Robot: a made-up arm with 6 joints. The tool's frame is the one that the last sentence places.
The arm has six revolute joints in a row. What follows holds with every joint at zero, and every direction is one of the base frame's.
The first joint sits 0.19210 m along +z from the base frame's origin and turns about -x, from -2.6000 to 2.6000 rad.
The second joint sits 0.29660 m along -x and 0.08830 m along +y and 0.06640 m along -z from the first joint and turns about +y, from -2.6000 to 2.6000 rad.
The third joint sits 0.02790 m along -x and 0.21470 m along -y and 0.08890 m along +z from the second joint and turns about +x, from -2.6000 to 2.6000 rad.
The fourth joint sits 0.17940 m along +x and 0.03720 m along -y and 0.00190 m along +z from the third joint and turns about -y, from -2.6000 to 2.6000 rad.
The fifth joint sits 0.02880 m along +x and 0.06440 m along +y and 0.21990 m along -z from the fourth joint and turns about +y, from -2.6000 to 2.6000 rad.
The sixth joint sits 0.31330 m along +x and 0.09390 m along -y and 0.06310 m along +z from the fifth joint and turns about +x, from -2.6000 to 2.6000 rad.
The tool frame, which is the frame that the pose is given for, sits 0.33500 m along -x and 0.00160 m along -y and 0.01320 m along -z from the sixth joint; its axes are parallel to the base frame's.
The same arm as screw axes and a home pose.
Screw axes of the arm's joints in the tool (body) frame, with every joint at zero. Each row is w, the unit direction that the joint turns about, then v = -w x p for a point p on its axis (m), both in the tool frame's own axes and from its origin. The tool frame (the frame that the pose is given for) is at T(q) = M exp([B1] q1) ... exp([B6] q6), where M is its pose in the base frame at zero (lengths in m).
B1: w -1 0 0 v 0.0000 -0.1456 0.1947
B2: w 0 1 0 v -0.0792 0.0000 -0.1586
B3: w 1 0 0 v 0.0000 0.1681 -0.0683
B4: w 0 -1 0 v 0.1700 0.0000 0.0071
B5: w 0 1 0 v 0.0499 0.0000 0.0217
B6: w 1 0 0 v 0.0000 0.0132 -0.0016
M: xyz -0.1380 -0.1947 0.0465 (m) rpy 0.00 0.00 0.00 (deg, as in URDF)
Joint limits (deg, base to tool): -148.97..148.97 -148.97..148.97 -148.97..148.97 -148.97..148.97 -148.97..148.97 -148.97..148.97

